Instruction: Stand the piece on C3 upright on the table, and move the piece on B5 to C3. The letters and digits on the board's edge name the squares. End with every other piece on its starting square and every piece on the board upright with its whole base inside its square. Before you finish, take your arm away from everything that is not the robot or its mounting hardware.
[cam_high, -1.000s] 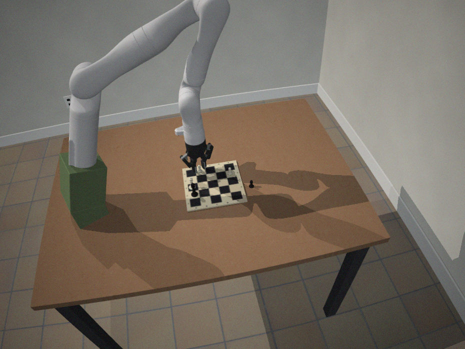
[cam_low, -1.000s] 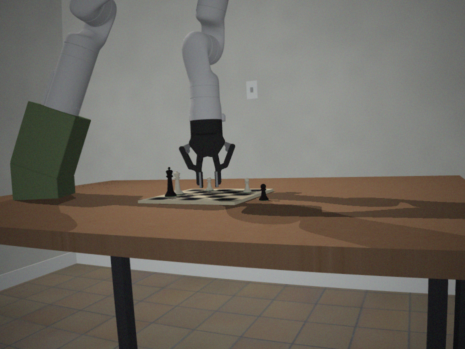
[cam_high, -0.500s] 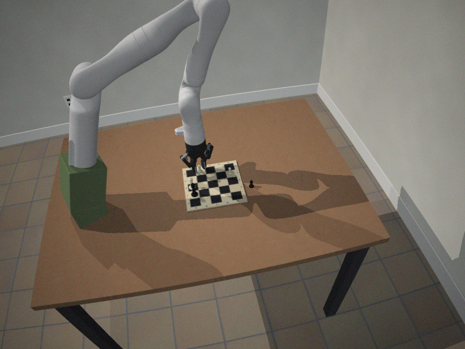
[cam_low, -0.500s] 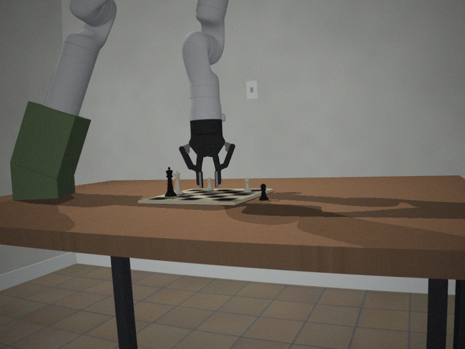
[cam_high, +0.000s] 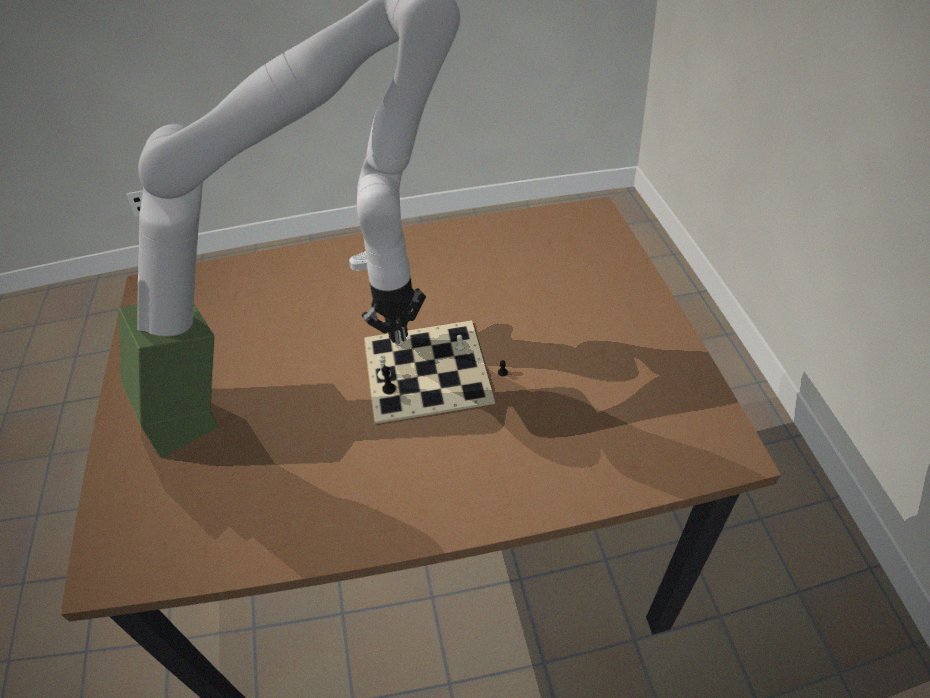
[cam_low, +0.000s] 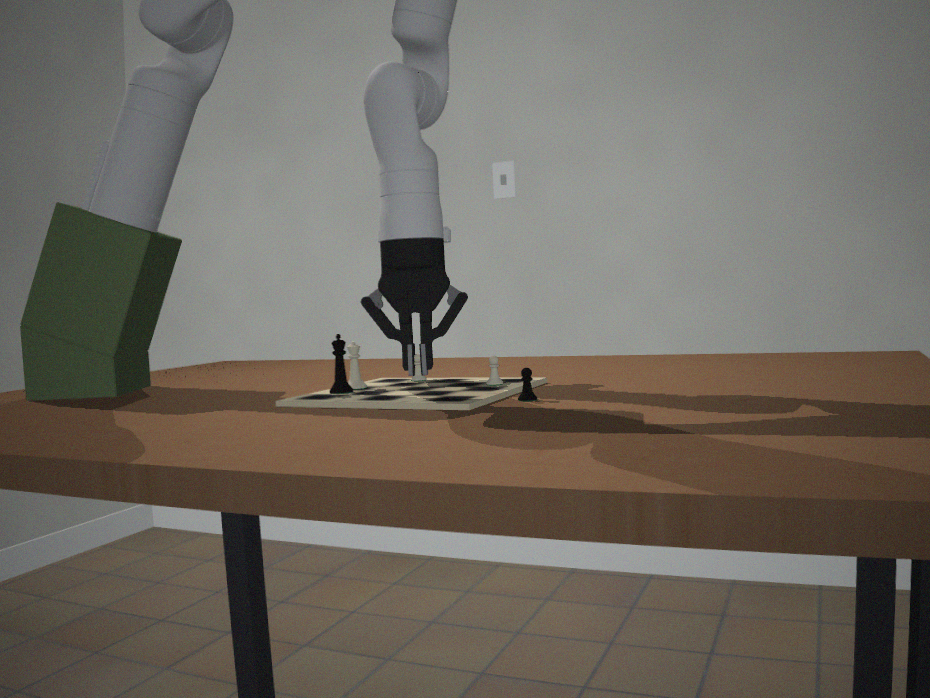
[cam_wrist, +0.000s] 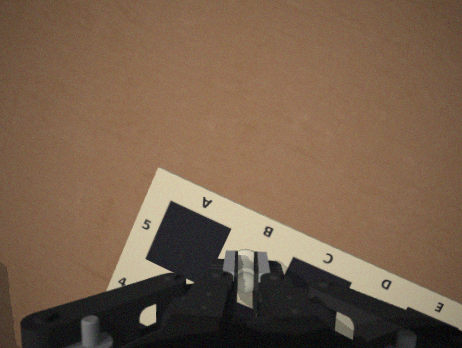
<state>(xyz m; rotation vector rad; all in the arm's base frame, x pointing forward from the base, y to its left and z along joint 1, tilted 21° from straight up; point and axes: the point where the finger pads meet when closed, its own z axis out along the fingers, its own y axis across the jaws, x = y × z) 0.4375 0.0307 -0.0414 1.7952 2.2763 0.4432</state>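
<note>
My gripper is now 8 cm to the left of the chessboard, 3 cm short of it and 3 cm above it. The rest, counted from my hand: tall white piece (7 cm to the right, 5 cm behind); black pawn (16 cm ahead, 14 cm to the right, 2 cm below); black king (11 cm to the right, 5 cm behind, 1 cm above).
</note>
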